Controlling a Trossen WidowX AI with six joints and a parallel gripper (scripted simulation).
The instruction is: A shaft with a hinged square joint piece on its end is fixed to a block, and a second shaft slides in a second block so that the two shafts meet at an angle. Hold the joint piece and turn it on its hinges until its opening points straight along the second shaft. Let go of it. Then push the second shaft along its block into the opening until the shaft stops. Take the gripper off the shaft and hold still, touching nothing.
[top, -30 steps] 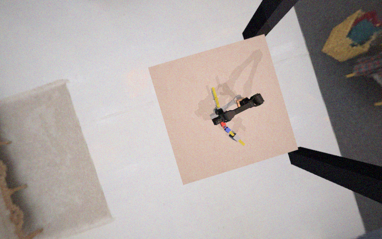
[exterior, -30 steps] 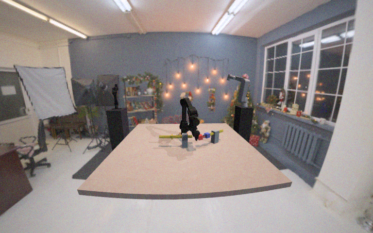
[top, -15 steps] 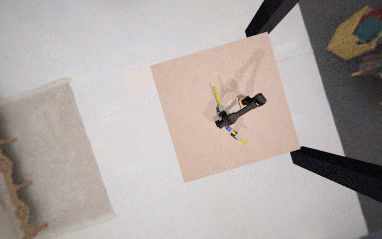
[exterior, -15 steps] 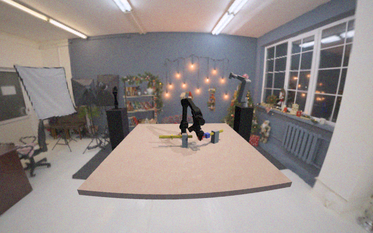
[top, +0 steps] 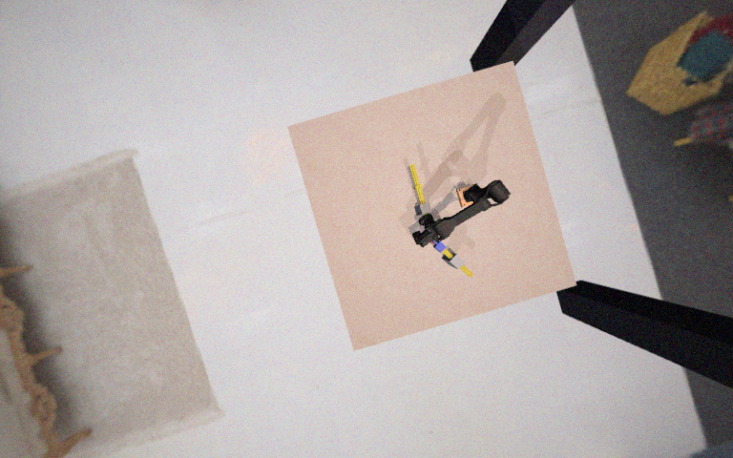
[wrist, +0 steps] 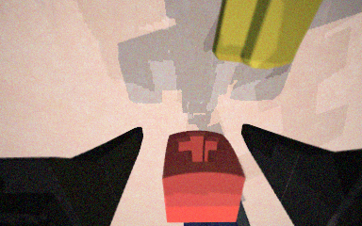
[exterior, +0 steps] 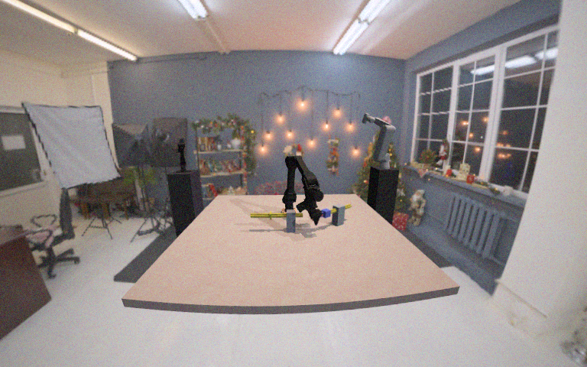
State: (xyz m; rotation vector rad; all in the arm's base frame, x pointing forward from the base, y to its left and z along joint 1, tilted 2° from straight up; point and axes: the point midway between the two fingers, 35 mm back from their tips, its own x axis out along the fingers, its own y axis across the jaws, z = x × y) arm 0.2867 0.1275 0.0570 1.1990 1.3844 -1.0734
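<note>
The red joint piece is 10 mm to the left of my gripper tip and 40 mm above it.
</note>
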